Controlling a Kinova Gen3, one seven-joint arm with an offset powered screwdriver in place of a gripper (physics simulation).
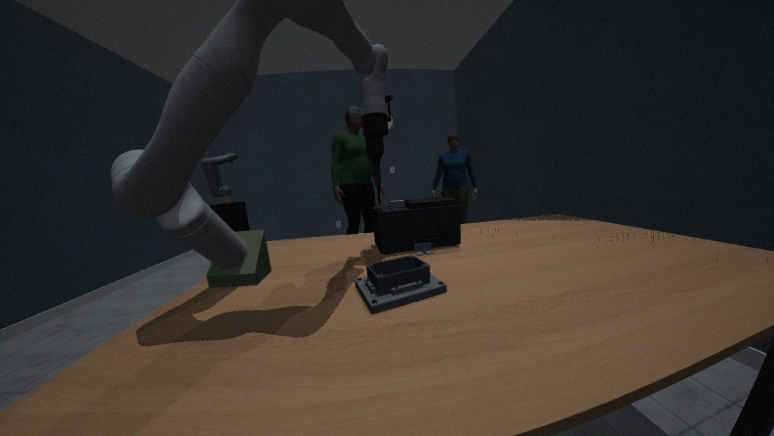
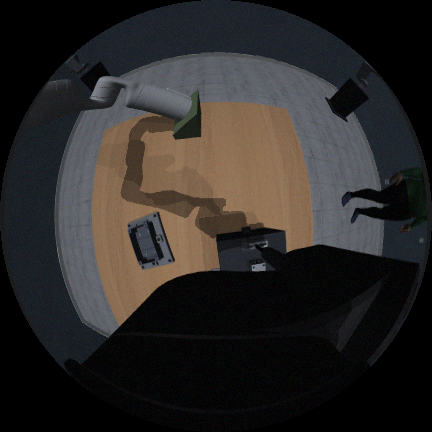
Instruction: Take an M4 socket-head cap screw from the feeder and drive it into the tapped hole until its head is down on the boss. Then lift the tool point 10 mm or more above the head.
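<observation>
My screwdriver (image 1: 378,202) (image 2: 258,246) points down, with its thin tip at the top of the black feeder (image 1: 418,230) (image 2: 232,255), near the end with the small light metal part. Whether the tip touches the feeder or bears a screw is too small and dark to tell. The grey open-topped housing (image 1: 398,276) (image 2: 146,243) sits on a flat base plate (image 1: 410,298) (image 2: 166,252) on the table, apart from the tool. Its boss and tapped hole cannot be made out. No loose screw can be made out.
A small grey bracket (image 1: 424,249) lies on the wooden table (image 1: 487,346) (image 2: 250,165) beside the feeder. The arm's base stands on a green wedge (image 1: 262,262) (image 2: 192,125). A person in green (image 1: 350,159) (image 2: 414,195) and one in blue (image 1: 454,168) stand beyond the table.
</observation>
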